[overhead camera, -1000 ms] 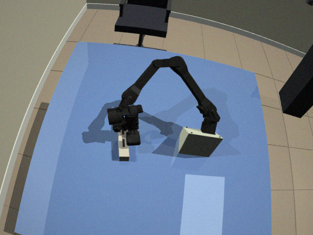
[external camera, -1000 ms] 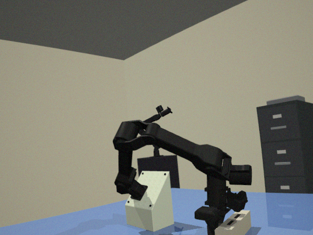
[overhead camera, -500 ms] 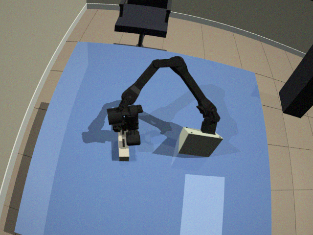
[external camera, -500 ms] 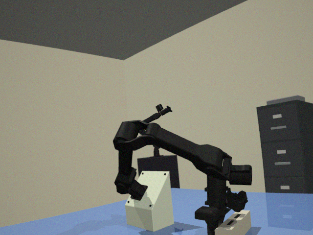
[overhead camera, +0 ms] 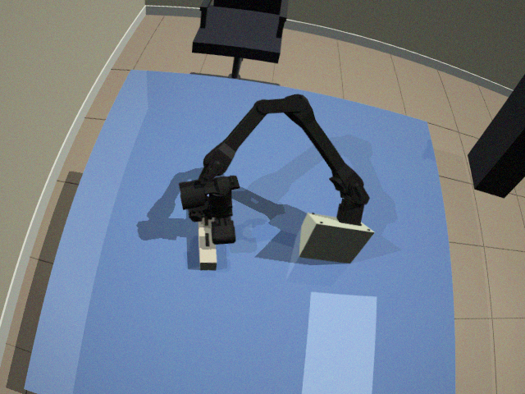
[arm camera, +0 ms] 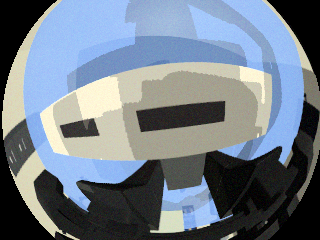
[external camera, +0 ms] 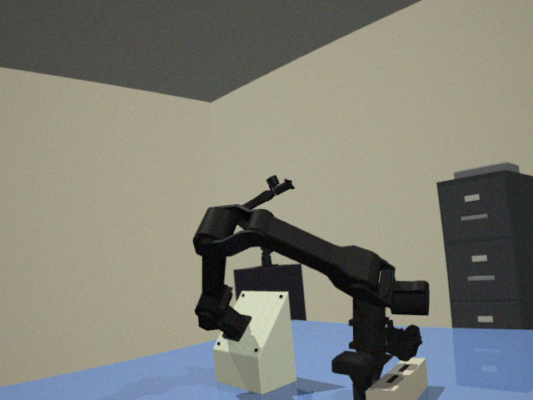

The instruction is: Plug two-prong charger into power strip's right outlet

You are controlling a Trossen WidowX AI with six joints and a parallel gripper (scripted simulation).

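Now: gripper tip 20 mm short of the dark grey charger and 10 mm below it.
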